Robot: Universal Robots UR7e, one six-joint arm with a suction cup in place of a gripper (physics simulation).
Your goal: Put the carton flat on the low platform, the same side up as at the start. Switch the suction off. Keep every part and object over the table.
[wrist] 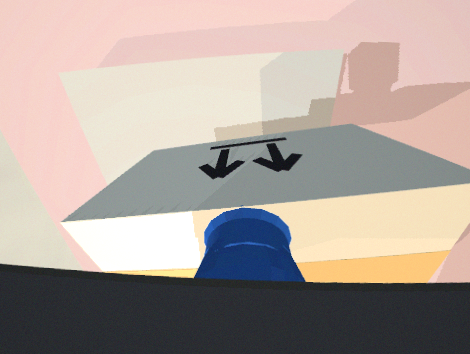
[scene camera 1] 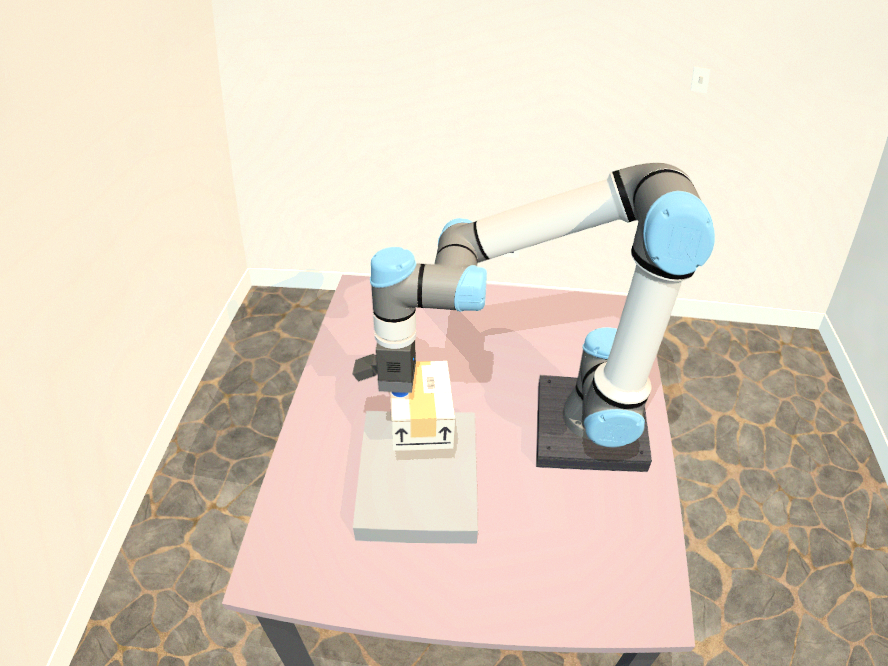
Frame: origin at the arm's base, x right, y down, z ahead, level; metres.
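Where they show: end effector, tool point: (wrist: pixel 246 214) (scene camera 1: pixel 398 395).
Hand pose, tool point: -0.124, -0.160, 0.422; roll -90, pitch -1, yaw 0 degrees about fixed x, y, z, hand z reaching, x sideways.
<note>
Things, the pixels of their top centre, and the offset from my tool point, as dx, dy, dz. Level surfaces: height alone.
- carton, middle of its top: (wrist: pixel 262 295) (scene camera 1: pixel 420 388) +0.010, -0.014, -0.041
- low platform, middle of its top: (wrist: pixel 204 162) (scene camera 1: pixel 417 467) -0.055, +0.151, -0.039
- pink table, its level: dy +0.199
The carton (scene camera 1: pixel 441 408) (wrist: pixel 320 165) is a white box with an orange-yellow tape band. Its arrow face is toward the scene camera, with the arrows pointing up. My suction cup (scene camera 1: pixel 399 392) (wrist: pixel 247 245) is on the carton's top, toward its left side in the scene view, and holds it. The carton's edges slant a little in the wrist view. The low platform (scene camera 1: pixel 416 494) (wrist: pixel 165 100) is a flat grey-beige slab. The carton is over its back part, apparently a little above it, and hides part of its back edge. The exact gap is hard to tell.
The pink table (scene camera 1: pixel 573 559) (wrist: pixel 30 45) carries the platform and the dark base plate (scene camera 1: pixel 555 437) of the arm, which stands to the right. The table's left edge is near the platform's left side. Arm shadows fall across the platform and table in the wrist view.
</note>
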